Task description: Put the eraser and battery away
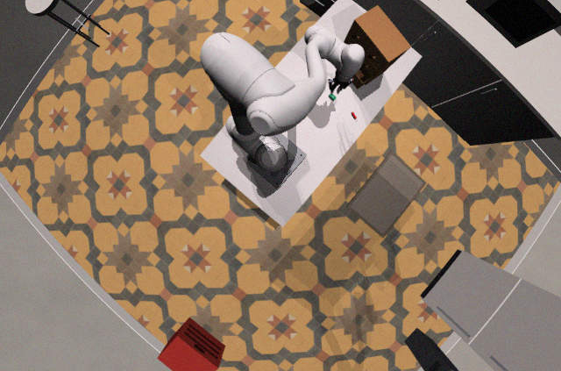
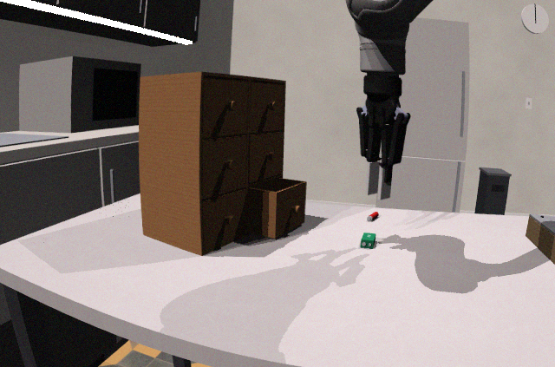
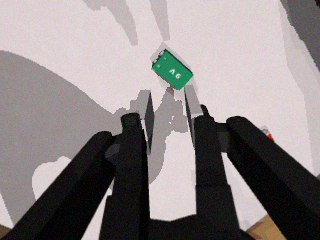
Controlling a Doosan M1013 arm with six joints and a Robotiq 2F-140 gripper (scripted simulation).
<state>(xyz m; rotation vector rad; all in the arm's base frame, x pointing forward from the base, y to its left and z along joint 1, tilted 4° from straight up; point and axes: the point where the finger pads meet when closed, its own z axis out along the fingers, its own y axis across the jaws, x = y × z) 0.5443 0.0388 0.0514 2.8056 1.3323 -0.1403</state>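
My hand is 13 cm above the green nine-volt battery and 1 cm short of it. Round my hand: red cylinder (19 cm to the right, 13 cm below, 3 cm ahead); white eraser (35 cm ahead, 2 cm to the right, 1 cm below).
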